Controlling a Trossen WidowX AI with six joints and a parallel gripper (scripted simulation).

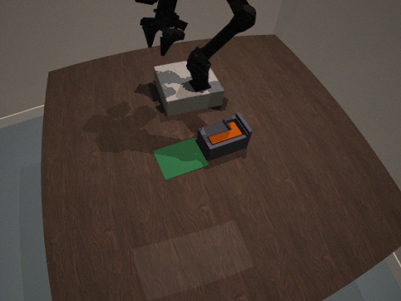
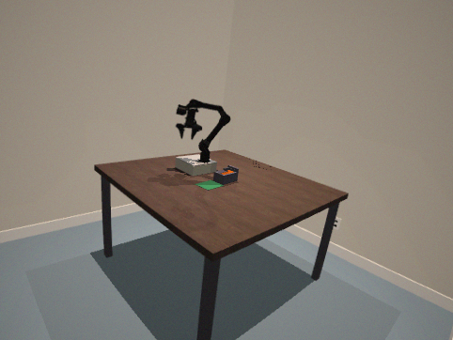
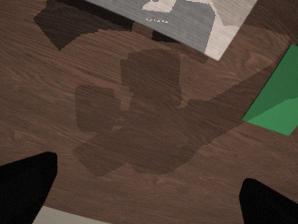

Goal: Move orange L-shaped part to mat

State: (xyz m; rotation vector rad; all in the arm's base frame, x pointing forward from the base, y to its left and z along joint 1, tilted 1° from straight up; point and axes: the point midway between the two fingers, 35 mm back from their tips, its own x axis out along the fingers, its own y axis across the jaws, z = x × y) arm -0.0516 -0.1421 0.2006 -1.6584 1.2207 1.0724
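My gripper tip is 270 mm short of the orange L-shaped part, 140 mm to the right of it and 200 mm above it. Also, from my gripper tip: green mat (270 mm ahead, 20 mm to the right, 260 mm below).
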